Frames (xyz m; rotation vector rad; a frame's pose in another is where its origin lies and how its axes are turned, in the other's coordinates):
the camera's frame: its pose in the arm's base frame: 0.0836 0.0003 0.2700 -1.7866 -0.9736 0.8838
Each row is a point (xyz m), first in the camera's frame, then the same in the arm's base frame.
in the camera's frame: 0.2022 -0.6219 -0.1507
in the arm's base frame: 0.1474 0.3077 0.8631
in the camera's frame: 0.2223 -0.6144 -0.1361
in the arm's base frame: 0.1454 0.3285 0.8478
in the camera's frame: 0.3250 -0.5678 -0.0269
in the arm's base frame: 0.1074 0.4452 0.7499
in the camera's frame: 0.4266 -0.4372 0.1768
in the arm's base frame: 0.0082 0.5703 0.5416
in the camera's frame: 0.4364 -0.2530 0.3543
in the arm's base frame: -0.0951 0.5890 0.3082
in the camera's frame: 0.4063 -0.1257 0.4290
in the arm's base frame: -0.1411 0.5520 0.1696
